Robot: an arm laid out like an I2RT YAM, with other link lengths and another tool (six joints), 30 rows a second.
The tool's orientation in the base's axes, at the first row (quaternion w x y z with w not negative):
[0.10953, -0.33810, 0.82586, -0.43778]
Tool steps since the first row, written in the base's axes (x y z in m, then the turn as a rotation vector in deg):
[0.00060, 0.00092, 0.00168, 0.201, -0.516, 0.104]
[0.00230, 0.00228, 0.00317, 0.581, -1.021, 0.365]
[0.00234, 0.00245, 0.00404, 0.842, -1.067, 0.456]
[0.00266, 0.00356, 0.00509, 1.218, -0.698, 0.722]
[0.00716, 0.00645, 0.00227, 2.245, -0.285, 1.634]
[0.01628, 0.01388, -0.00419, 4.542, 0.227, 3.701]
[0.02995, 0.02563, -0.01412, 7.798, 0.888, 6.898]
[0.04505, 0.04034, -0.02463, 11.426, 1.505, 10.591]
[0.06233, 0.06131, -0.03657, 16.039, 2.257, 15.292]
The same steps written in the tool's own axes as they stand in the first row. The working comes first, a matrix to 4 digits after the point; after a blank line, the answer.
The tool's axes in the first row as the columns of a matrix, in the base's axes (used below as rounded here):
[-0.7474, -0.4625, 0.4769]
[-0.6543, 0.3881, -0.6490]
[0.1151, -0.7972, -0.5927]

[-0.00086, -0.00126, -0.00131, 0.199, -0.376, 0.369]
[-0.00285, -0.00271, -0.00226, 0.276, -0.956, 0.723]
[-0.00289, -0.00335, -0.00287, 0.121, -1.167, 0.824]
[-0.00373, -0.00391, -0.00406, -0.371, -1.410, 0.606]
[-0.00931, -0.00262, -0.00212, -1.303, -2.452, 0.287]
[-0.02173, 0.00120, 0.00124, -3.117, -4.963, -0.175]
[-0.04078, 0.00735, 0.00602, -5.615, -8.761, -0.946]
[-0.06290, 0.01446, 0.00990, -8.305, -13.144, -1.805]
[-0.09091, 0.02412, 0.01161, -11.704, -18.733, -2.879]

